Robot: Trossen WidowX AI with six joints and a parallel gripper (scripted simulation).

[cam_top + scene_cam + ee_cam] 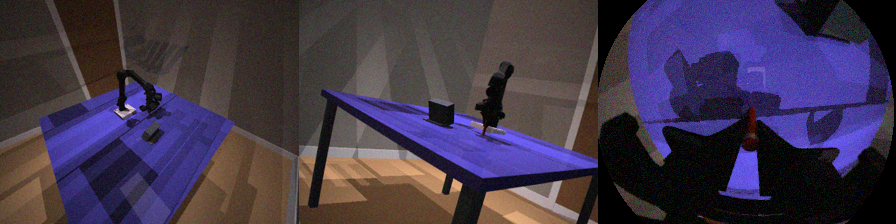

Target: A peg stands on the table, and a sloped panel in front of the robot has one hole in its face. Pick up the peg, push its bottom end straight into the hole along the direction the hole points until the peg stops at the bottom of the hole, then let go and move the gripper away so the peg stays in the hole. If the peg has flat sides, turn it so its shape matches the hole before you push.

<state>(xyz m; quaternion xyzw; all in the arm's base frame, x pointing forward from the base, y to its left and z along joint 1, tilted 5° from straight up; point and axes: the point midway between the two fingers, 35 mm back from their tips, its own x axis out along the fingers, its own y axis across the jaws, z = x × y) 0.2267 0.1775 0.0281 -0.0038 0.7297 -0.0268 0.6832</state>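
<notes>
Right now the dark sloped panel is 20 cm ahead of my gripper tip, 13 cm to the right of it and 2 cm above it. Round my gripper tip: red peg (2 cm above).
</notes>
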